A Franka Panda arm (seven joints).
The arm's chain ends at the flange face. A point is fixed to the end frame.
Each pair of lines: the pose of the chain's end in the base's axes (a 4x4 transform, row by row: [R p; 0 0 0 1], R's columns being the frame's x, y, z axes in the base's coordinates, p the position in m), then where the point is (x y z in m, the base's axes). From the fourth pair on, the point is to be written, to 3 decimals.
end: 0.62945 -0.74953 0.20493 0.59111; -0.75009 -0.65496 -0.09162 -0.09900; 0.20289 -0.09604 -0.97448 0.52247; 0 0 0 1
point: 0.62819 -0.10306 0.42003
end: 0.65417 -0.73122 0.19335 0.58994; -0.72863 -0.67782 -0.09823 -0.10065; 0.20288 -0.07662 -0.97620 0.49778; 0 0 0 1
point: 0.62563 -0.10495 0.39485
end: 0.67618 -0.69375 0.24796 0.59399; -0.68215 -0.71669 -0.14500 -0.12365; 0.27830 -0.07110 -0.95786 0.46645; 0 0 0 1
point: 0.63512 -0.13214 0.36584
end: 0.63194 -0.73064 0.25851 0.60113; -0.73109 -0.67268 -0.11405 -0.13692; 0.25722 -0.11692 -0.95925 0.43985; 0 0 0 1
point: 0.644 -0.143 0.340
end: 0.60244 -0.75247 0.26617 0.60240; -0.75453 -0.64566 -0.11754 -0.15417; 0.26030 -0.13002 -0.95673 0.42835; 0 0 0 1
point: 0.646 -0.161 0.329
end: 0.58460 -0.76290 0.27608 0.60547; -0.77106 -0.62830 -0.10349 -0.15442; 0.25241 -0.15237 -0.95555 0.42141; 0 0 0 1
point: 0.650 -0.160 0.322
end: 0.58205 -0.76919 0.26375 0.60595; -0.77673 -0.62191 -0.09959 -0.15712; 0.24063 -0.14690 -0.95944 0.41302; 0 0 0 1
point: 0.649 -0.163 0.313
